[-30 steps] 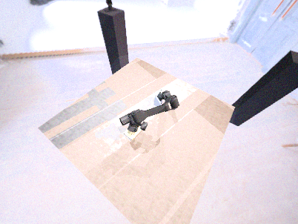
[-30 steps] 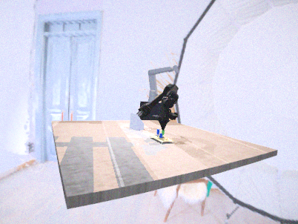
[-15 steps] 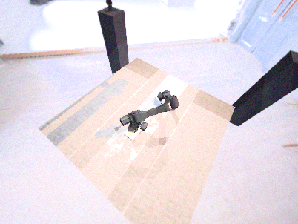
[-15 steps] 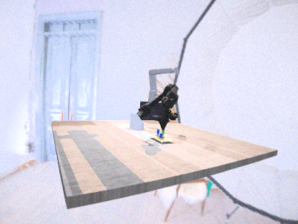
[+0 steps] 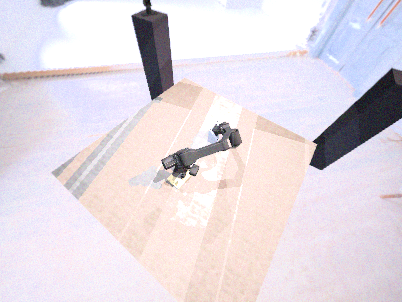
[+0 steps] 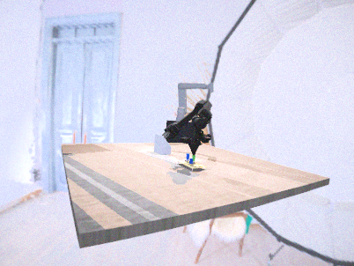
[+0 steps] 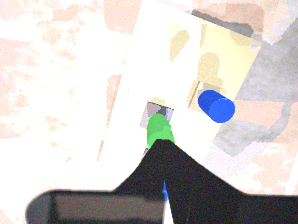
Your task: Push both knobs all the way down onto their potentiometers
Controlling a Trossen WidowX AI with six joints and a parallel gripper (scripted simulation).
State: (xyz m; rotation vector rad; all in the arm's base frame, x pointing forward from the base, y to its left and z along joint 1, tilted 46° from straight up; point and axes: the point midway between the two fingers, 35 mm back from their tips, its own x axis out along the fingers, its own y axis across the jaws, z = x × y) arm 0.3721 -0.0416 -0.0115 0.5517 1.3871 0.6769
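The green knob lies 10 mm below my gripper tip. Round my gripper tip: blue knob: 40 mm behind, 10 mm below.
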